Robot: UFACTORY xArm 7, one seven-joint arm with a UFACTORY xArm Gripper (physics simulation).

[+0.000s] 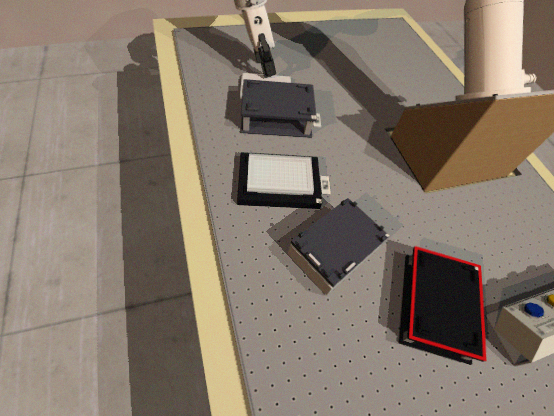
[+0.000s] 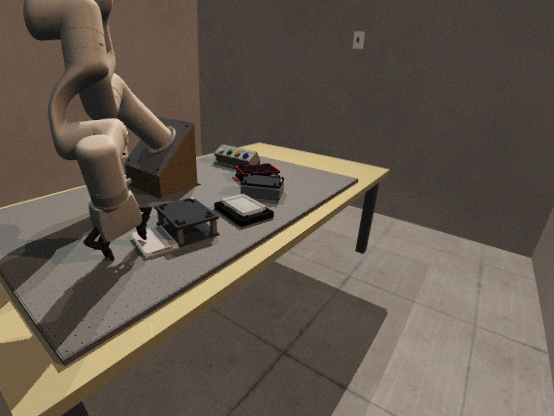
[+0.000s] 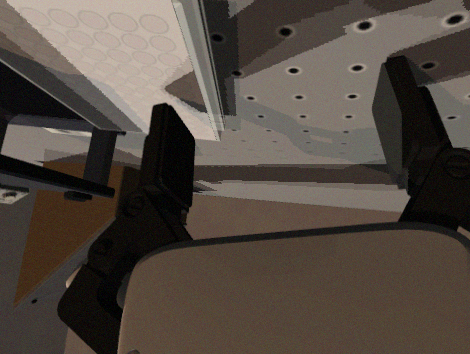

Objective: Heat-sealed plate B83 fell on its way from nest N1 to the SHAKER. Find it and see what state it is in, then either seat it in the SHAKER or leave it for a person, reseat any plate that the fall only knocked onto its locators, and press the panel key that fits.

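Seen in the pictures: gripper, fingertip midpoint: (image 1: pixel 266 68) (image 2: pixel 126 246) (image 3: pixel 273 103); arm's base at its link origin: (image 1: pixel 491 97) (image 2: pixel 162 140).
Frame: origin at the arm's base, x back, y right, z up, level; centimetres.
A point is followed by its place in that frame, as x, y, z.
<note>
A pale plate (image 1: pixel 265 78) {-35.5, 32.5, -15.9} (image 2: pixel 152 243) {-37.8, 31.9, -15.9} (image 3: pixel 120 50) {-38.8, 32.6, -15.9} lies on the pegboard behind and partly under the edge of a dark raised stand (image 1: pixel 280 97) {-35.8, 19.7, -11.6} (image 2: pixel 186 212) {-37.2, 20.0, -11.6}. Rows of faint round outlines show on its top; its label cannot be read. My gripper (image 1: pixel 268 71) {-34.1, 36.9, -16.1} (image 2: pixel 126 248) {-34.1, 36.9, -16.1} (image 3: pixel 273 103) {-34.1, 36.9, -16.1} is open and empty, low beside the plate, with one finger near its edge. A second pale plate (image 1: pixel 281 174) {-41.2, -0.1, -13.6} (image 2: pixel 243 205) {-42.8, 2.6, -13.6} sits on a black nest (image 1: pixel 280 200) {-42.7, -4.9, -15.3} (image 2: pixel 250 218) {-48.0, 5.4, -15.4} labelled N2, offset to the back; its seating is unclear. The grey box (image 1: pixel 340 240) {-36.0, -17.1, -11.8} (image 2: pixel 262 188) {-38.6, -12.5, -12.5} with clips holds no plate.
A black tray (image 1: pixel 447 305) {-22.4, -31.7, -13.3} (image 2: pixel 257 169) {-22.7, -29.8, -13.3} with a red border stands beyond the box. The button panel (image 1: pixel 517 327) {-13.7, -38.1, -12.1} (image 2: pixel 236 156) {-5.5, -35.7, -11.3} is at the far end. The brown wedge-shaped arm base (image 1: pixel 455 145) {-10.2, -6.8, -4.5} (image 2: pixel 175 172) {-10.1, 2.5, -9.9} rises beside the row. Yellow edging (image 1: pixel 200 280) (image 2: pixel 320 212) {-56.3, -21.6, -18.5} runs round the table.
</note>
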